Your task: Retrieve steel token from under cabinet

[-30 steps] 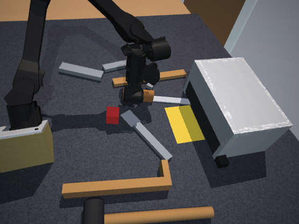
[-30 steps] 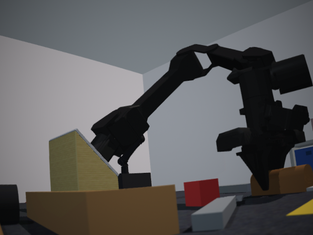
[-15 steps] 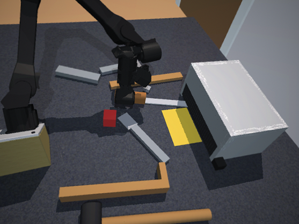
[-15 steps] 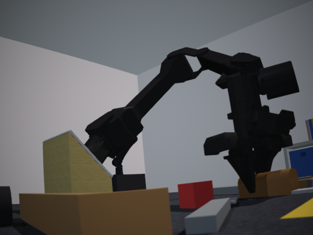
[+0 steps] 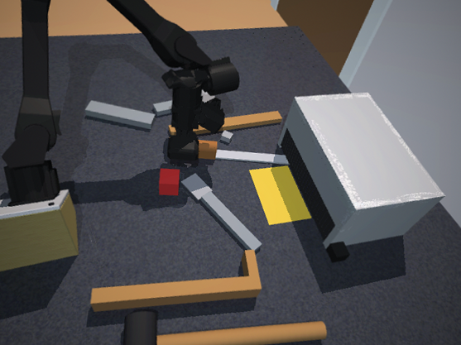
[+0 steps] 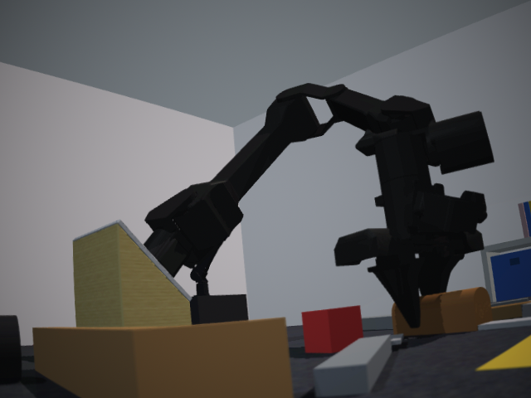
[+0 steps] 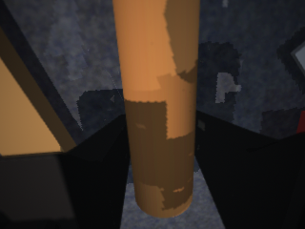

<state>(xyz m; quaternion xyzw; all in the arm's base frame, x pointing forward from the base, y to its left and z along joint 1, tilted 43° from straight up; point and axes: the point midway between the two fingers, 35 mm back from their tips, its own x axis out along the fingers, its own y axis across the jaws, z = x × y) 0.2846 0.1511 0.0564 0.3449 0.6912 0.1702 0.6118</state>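
My gripper tip is now 5 cm past the red cube, 10 cm to the left of it and 1 cm below it. The rest, counted from my gripper tip: grey t-shaped tool (6 cm ahead, 16 cm to the left); then small grey cube (11 cm ahead, 3 cm to the left); then wooden strip (13 cm ahead, 7 cm to the left).
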